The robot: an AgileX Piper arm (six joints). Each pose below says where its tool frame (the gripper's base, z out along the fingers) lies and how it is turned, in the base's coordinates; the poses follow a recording.
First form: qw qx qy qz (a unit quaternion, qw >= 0); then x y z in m.
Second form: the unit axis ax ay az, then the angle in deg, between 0 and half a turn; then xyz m. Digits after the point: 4 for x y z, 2 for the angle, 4 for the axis.
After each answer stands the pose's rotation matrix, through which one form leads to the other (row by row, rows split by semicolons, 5 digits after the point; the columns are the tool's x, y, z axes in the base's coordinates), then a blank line. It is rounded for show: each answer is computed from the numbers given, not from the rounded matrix.
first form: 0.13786 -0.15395 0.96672 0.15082 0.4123 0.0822 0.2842
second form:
-0.1554 0.9760 0.1523 164.15 0.4123 0.0822 0.2842
-0.91459 -0.33924 0.22011; -0.25607 0.90711 0.33405; -0.31298 0.24915 -0.91650

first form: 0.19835 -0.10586 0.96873 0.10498 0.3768 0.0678 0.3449
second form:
-0.1080 0.9884 0.1071 157.12 0.3768 0.0678 0.3449
-0.89890 -0.24674 0.36207; -0.16345 0.95555 0.24539; -0.40652 0.16140 -0.89927

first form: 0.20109 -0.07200 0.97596 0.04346 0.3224 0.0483 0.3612
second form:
-0.0735 0.9963 0.0444 156.80 0.3224 0.0483 0.3612
-0.90876 -0.15802 0.38625; -0.12306 0.98585 0.11379; -0.39877 0.05587 -0.91535

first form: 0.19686 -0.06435 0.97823 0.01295 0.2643 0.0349 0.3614
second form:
-0.0656 0.9978 0.0132 157.29 0.2643 0.0349 0.3614
-0.91421 -0.13100 0.38348; -0.12080 0.99138 0.05067; -0.38682 0.00000 -0.92216

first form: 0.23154 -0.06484 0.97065 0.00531 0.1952 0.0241 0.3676
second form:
-0.0667 0.9978 0.0055 153.22 0.1952 0.0241 0.3676
-0.88437 -0.12833 0.44880; -0.12341 0.99154 0.04033; -0.45018 -0.01972 -0.89272

